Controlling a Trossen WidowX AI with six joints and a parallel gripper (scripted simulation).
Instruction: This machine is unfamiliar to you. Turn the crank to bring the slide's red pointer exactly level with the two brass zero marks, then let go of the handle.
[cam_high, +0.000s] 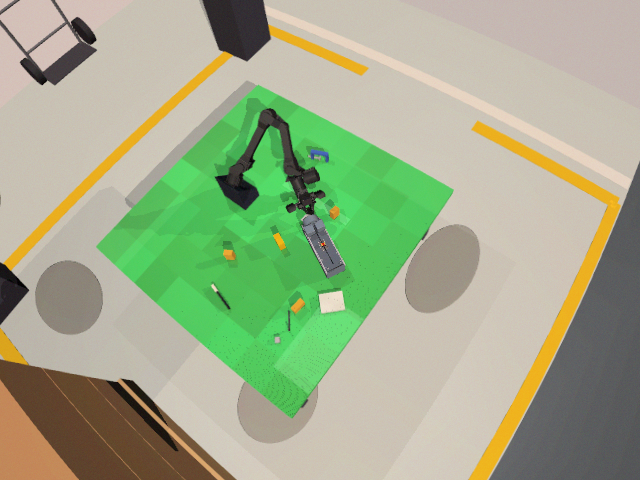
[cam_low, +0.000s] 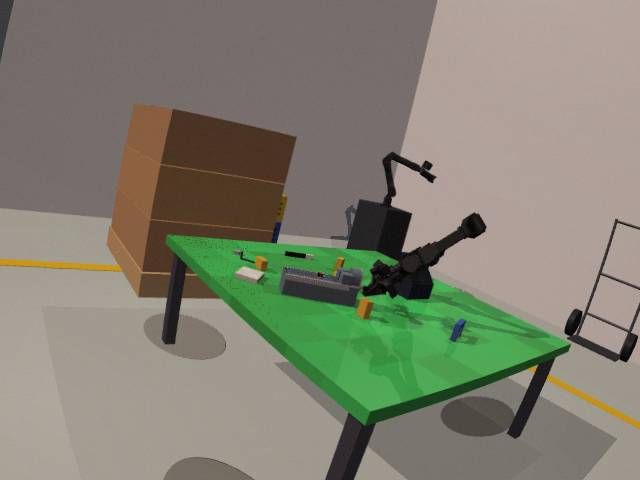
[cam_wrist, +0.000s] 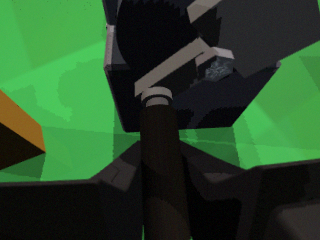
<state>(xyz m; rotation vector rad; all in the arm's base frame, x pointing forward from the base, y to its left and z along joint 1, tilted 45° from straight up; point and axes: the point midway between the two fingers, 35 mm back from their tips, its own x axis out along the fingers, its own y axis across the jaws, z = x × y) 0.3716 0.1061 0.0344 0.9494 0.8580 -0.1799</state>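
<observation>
Right now the dark handle is 20 mm behind my gripper tip, 10 mm to the left of it and 30 mm above it. Also, from my gripper tip: blue bracket: 180 mm behind, 320 mm to the left, 10 mm below; then red pointer: 130 mm ahead, 100 mm to the right, 40 mm above; then white pad: 300 mm ahead, 280 mm to the right, 30 mm below.
</observation>
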